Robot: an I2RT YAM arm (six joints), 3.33 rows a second.
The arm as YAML. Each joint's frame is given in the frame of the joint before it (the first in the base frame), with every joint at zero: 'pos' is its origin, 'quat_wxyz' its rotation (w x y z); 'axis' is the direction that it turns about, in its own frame. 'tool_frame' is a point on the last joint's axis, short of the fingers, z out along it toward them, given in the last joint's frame.
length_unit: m
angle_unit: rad
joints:
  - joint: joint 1
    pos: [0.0, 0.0, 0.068]
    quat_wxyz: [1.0, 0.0, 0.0, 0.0]
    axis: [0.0, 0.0, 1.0]
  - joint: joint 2
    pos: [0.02, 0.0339, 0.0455]
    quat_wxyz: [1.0, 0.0, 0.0, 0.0]
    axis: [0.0, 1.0, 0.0]
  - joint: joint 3
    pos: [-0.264, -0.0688, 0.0]
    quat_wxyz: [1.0, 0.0, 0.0, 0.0]
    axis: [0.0, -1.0, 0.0]
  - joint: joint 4
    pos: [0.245, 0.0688, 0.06]
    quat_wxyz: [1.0, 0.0, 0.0, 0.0]
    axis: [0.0, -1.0, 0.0]
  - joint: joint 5
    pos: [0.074, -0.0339, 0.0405]
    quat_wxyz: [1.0, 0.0, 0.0, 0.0]
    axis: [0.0, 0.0, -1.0]
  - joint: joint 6
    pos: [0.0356, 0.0, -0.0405]
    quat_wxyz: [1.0, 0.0, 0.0, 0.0]
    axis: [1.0, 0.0, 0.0]
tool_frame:
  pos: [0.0, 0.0, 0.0]
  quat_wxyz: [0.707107, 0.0, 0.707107, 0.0]
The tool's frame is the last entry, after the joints.
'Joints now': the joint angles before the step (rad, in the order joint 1, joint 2, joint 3, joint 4, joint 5, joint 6). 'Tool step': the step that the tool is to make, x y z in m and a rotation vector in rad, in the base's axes. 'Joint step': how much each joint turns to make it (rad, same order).
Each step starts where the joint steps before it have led.
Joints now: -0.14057 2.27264 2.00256 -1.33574 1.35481 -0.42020
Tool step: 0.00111 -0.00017 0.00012 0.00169 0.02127 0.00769
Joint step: 0.00000 0.00000 0.00039 0.01332 0.00152 -0.03583
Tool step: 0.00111 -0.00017 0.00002 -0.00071 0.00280 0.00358
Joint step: -0.00001 0.00000 -0.00002 0.01379 0.00115 -0.01683
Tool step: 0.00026 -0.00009 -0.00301 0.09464 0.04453 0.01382
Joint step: -0.00191 0.00001 0.00002 0.00421 -0.08736 -0.06371
